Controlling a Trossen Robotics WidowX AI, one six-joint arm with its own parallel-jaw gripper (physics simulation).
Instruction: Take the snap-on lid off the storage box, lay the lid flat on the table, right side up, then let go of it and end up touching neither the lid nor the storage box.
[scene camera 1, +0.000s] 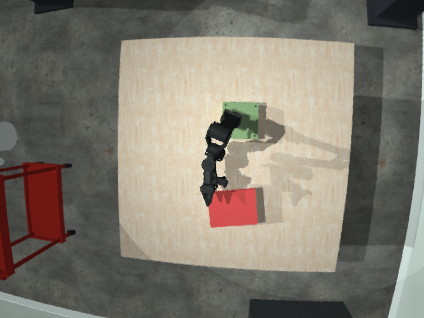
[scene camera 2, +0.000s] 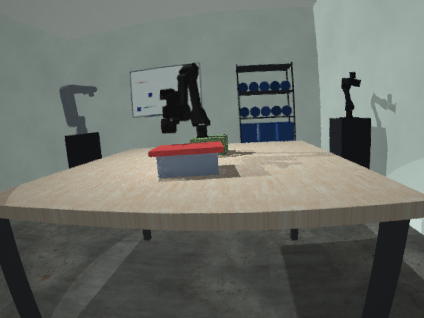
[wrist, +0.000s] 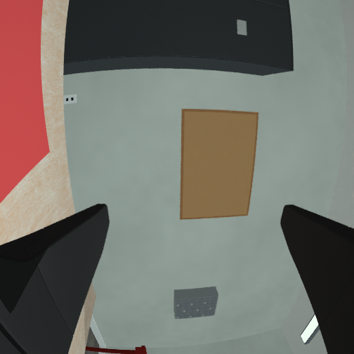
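Note:
The red lid (scene camera 1: 233, 209) (scene camera 2: 186, 149) (wrist: 19, 85) sits flat on top of the storage box (scene camera 2: 187, 165), a blue-grey box whose walls show below it in the scene camera 2 view. My gripper (scene camera 1: 208, 202) (scene camera 2: 168, 125) (wrist: 198, 215) is open, with nothing between its fingers. It is above the table, higher than the lid, near the lid's upper left corner in the scene camera 1 view, and apart from it. In the wrist view the fingers point out past the table towards the wall, and part of the lid shows at the left edge.
The arm stands at a green block (scene camera 1: 247, 110) (scene camera 2: 223, 143) behind the box on the wooden table (scene camera 1: 160, 90) (scene camera 2: 280, 190). A red frame (scene camera 1: 44, 200) stands on the floor left of the table in the scene camera 1 view. A brown board (wrist: 219, 165) hangs on the wall.

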